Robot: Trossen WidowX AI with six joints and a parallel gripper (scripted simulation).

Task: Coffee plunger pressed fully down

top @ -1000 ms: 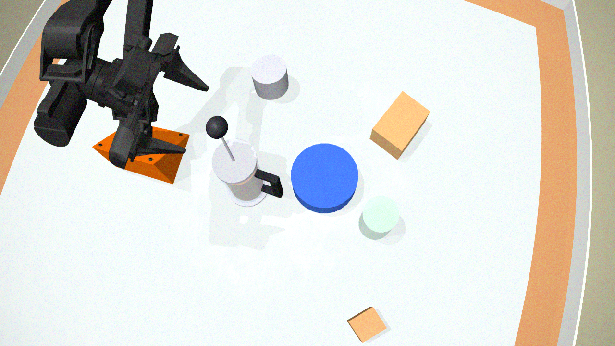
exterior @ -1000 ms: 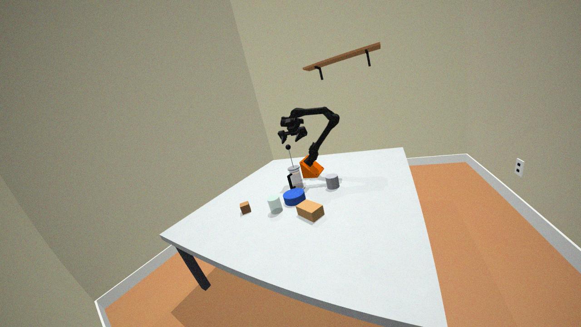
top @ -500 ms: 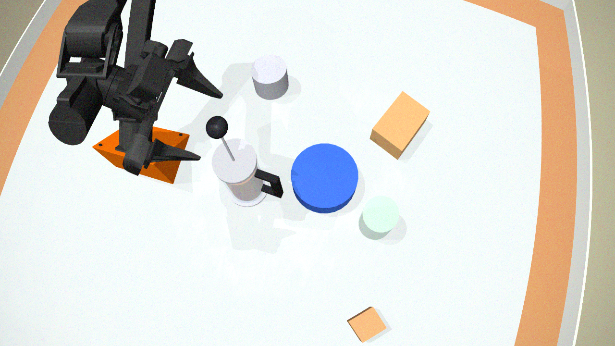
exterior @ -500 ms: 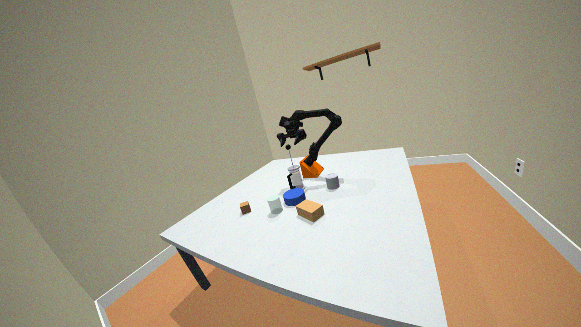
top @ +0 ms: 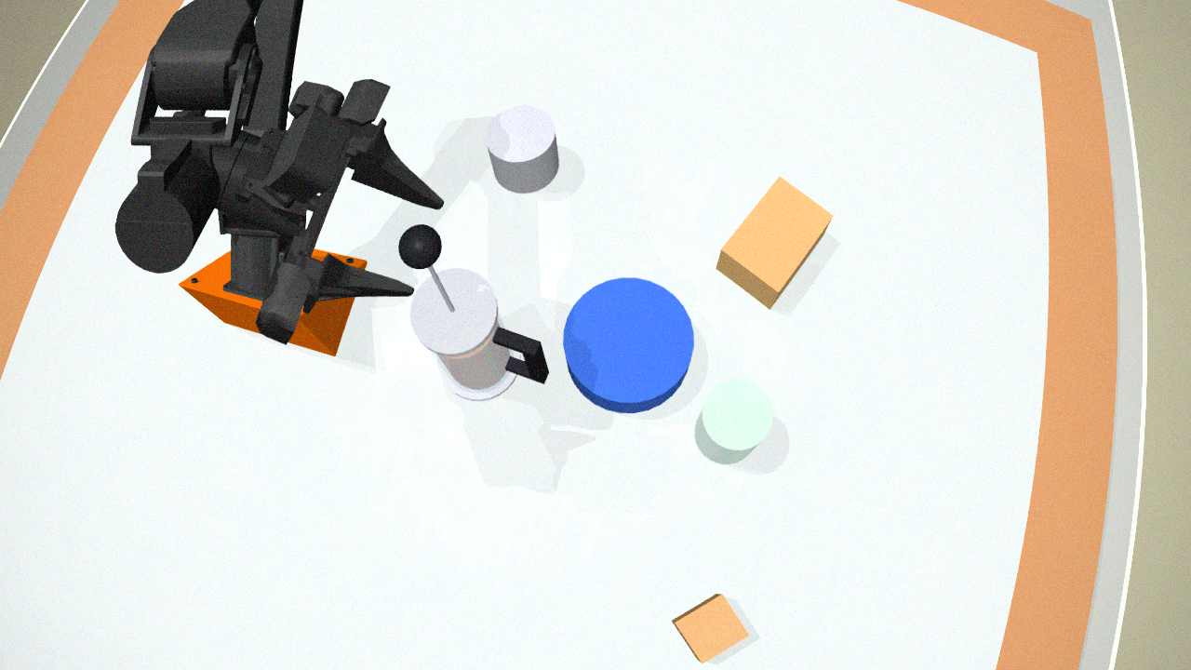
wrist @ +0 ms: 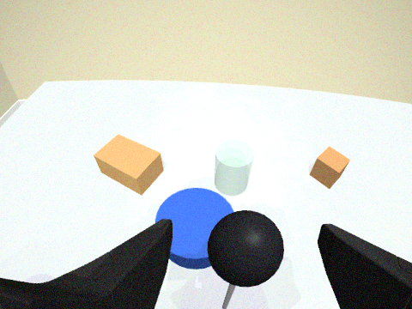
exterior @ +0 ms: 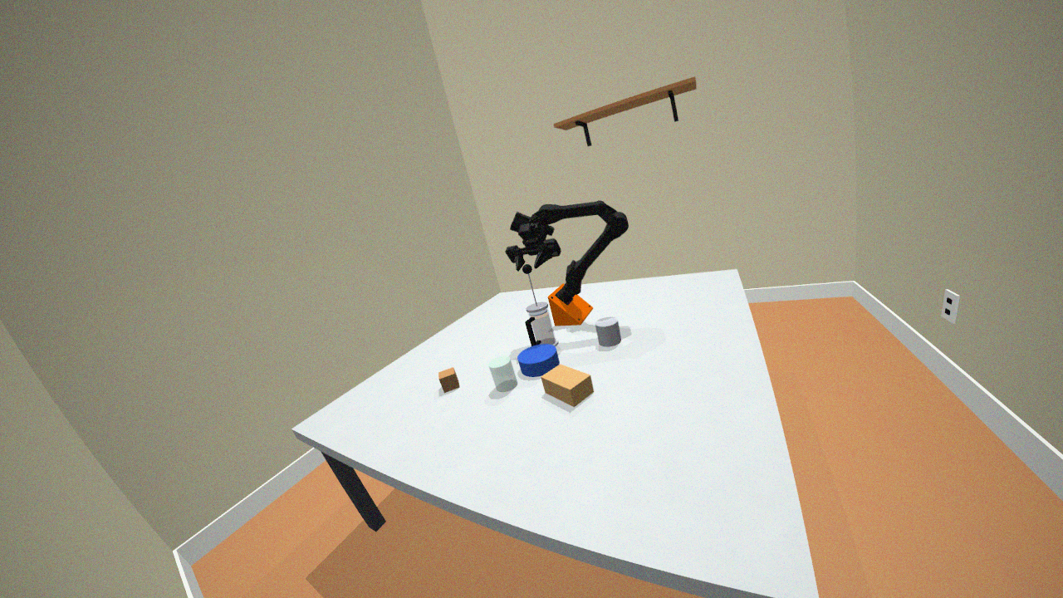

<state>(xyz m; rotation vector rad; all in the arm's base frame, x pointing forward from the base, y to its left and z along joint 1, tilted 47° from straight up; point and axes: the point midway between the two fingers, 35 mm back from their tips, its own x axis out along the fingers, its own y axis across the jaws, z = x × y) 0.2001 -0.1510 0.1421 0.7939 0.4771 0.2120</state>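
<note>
Now: gripper tip 10 mm short of the coffee press and 140 mm above it. Also, from my gripper tip: blue disc 130 mm ahead, 40 mm to the left, 250 mm below; grey cylinder 20 mm behind, 220 mm to the left, 240 mm below; pale green cylinder 240 mm ahead, 20 mm to the right, 240 mm below.
</note>
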